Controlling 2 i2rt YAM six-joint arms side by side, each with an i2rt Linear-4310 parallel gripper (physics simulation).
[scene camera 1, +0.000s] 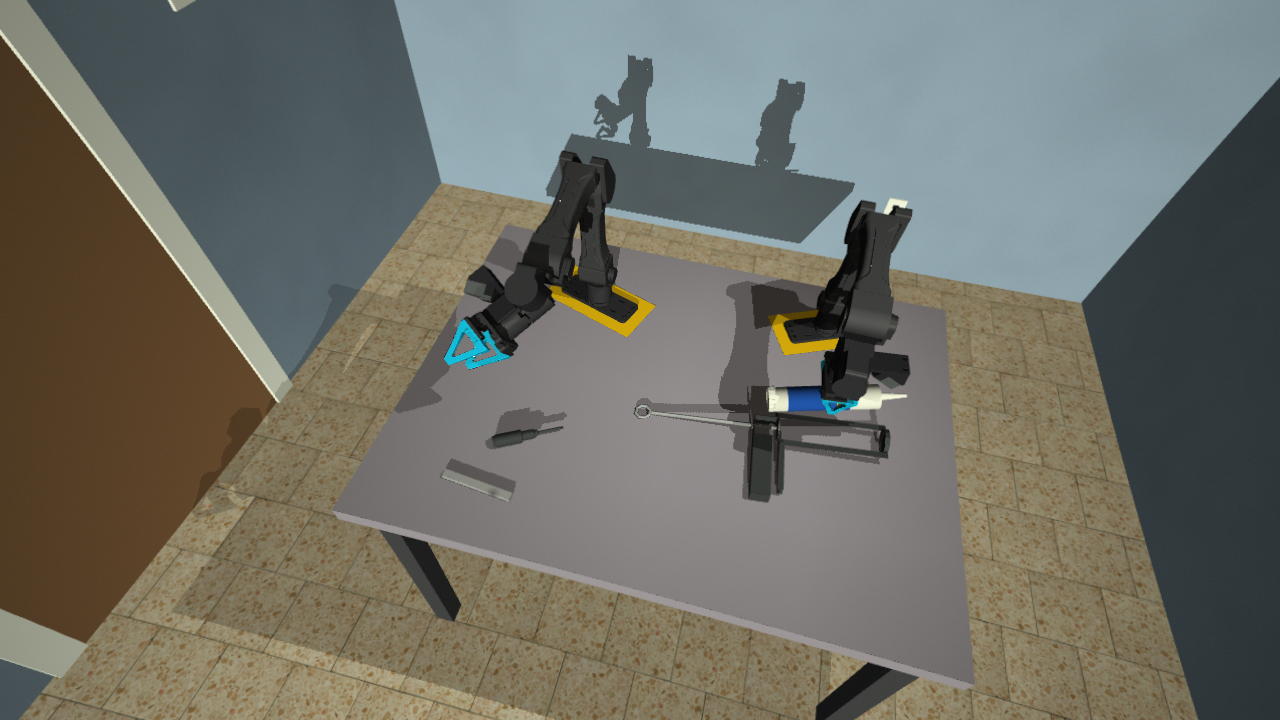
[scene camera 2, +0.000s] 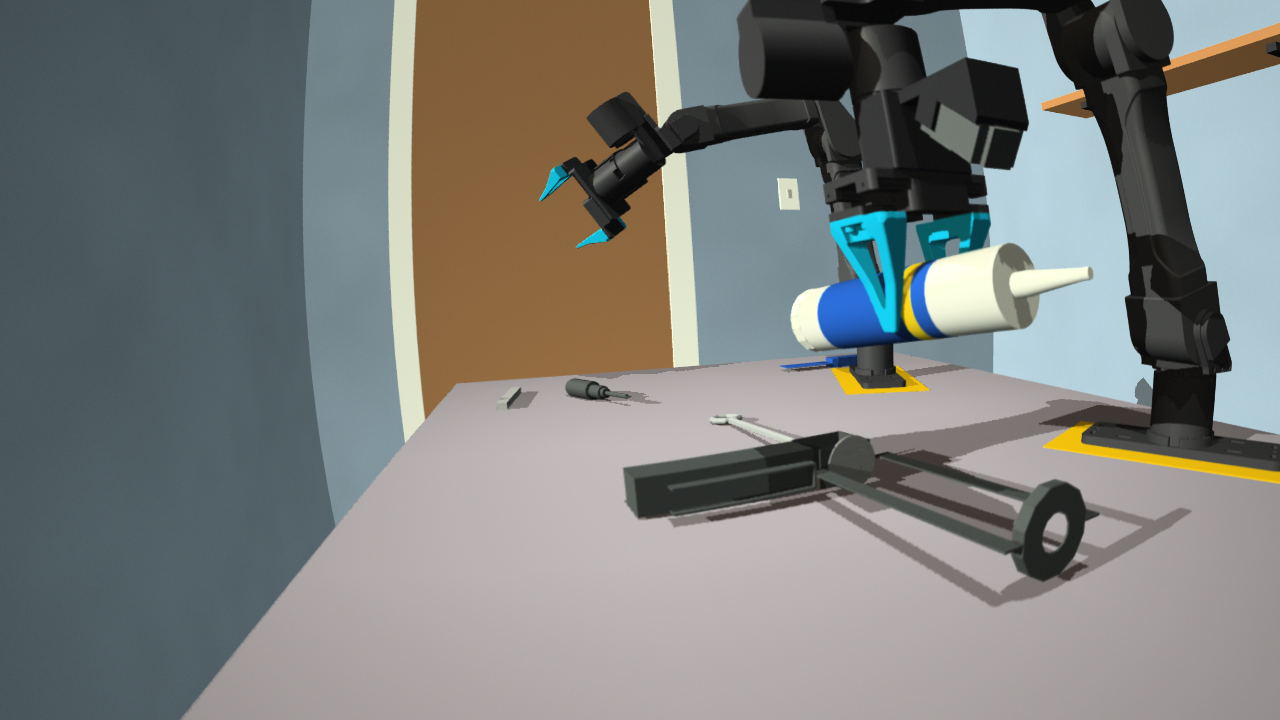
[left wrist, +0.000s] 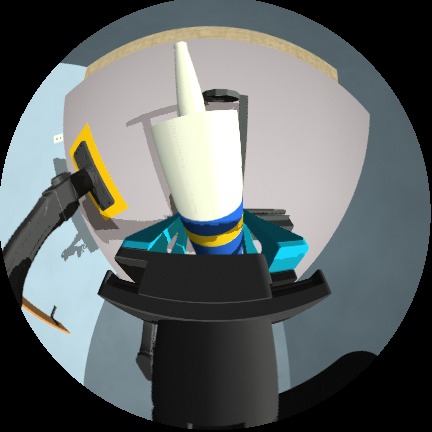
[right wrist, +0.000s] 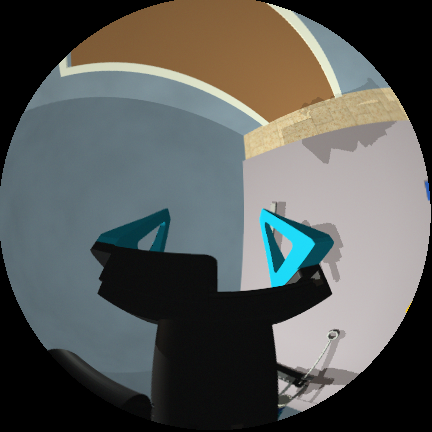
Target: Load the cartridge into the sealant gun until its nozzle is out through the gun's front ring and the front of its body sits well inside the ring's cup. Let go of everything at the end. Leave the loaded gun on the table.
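Pixels of known places: left gripper, between the fingertips: [scene camera 1: 830, 402] [scene camera 2: 922, 329] [left wrist: 213, 213]; right gripper, between the fingertips: [scene camera 1: 457, 364] [scene camera 2: 559, 222] [right wrist: 214, 213]; left arm's base, origin of its link: [scene camera 1: 825, 329] [scene camera 2: 1178, 449] [left wrist: 92, 175]; right arm's base, origin of its link: [scene camera 1: 599, 299] [scene camera 2: 875, 378].
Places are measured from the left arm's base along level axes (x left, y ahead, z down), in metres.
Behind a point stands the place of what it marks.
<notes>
The white and blue cartridge [scene camera 1: 803, 398] @(x -0.205, y 0.297, z -0.160 m) [scene camera 2: 971, 293] @(x -0.078, y 0.336, z -0.156 m) [left wrist: 200, 165] @(x -0.083, y 0.313, z -0.181 m) is in the air, outside the gun, its nozzle pointing right in both scene views. My left gripper [scene camera 1: 838, 404] @(x -0.140, y 0.296, z -0.131 m) [scene camera 2: 904, 302] @(x -0.140, y 0.296, z -0.131 m) [left wrist: 213, 213] @(x -0.140, y 0.296, z -0.131 m) is shut on its middle from above. The dark sealant gun [scene camera 1: 759, 465] @(x -0.292, y 0.361, z -0.032 m) [scene camera 2: 716, 483] @(x -0.249, y 0.391, z -0.029 m) lies on the table, its front ring [scene camera 1: 884, 440] @(x -0.004, y 0.340, z -0.020 m) [scene camera 2: 1025, 532] @(x -0.019, y 0.376, z -0.042 m) [left wrist: 221, 93] @(x -0.019, y 0.350, z -0.061 m) at the right end in the scene views. The cartridge is roughly in line with the gun's frame. The thin rod [scene camera 1: 698, 417] @(x -0.383, y 0.216, z -0.016 m) [scene camera 2: 762, 432] @(x -0.388, y 0.217, z -0.012 m) [right wrist: 318, 355] @(x -0.407, y 0.208, z -0.013 m) extends left from the gun. My right gripper [scene camera 1: 476, 349] @(x -0.853, y 0.194, z -0.270 m) [scene camera 2: 559, 222] @(x -0.853, y 0.194, z -0.270 m) [right wrist: 214, 213] @(x -0.853, y 0.194, z -0.270 m) is open, empty and raised, far from the gun.
A dark screwdriver [scene camera 1: 514, 437] @(x -0.781, y 0.207, z -0.025 m) [scene camera 2: 586, 389] @(x -0.766, y 0.210, z -0.017 m) and a grey bar [scene camera 1: 477, 483] @(x -0.861, y 0.293, z -0.010 m) [scene camera 2: 508, 398] @(x -0.827, y 0.310, z -0.010 m) lie on the left part of the table. A blue object [scene camera 2: 810, 363] @(x -0.718, y -0.216, z -0.009 m) lies beside the right arm's base in scene camera 2.
</notes>
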